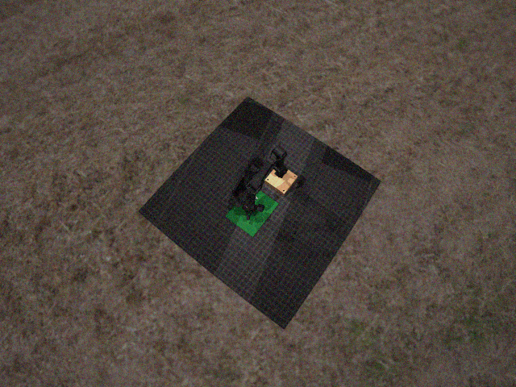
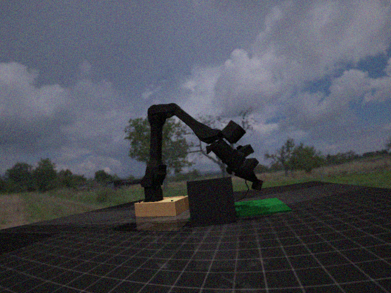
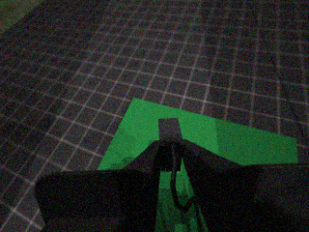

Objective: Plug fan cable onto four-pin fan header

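My gripper tip is 10 cm above the green board, 7 cm past it and 2 cm to the left of it. From my gripper tip the other things lie so: pale four-pin fan header: 15 cm behind, 8 cm below, 5 cm to the right; then black fan plug: 1 cm below; then black fan: 18 cm to the right, 15 cm behind, 3 cm below.
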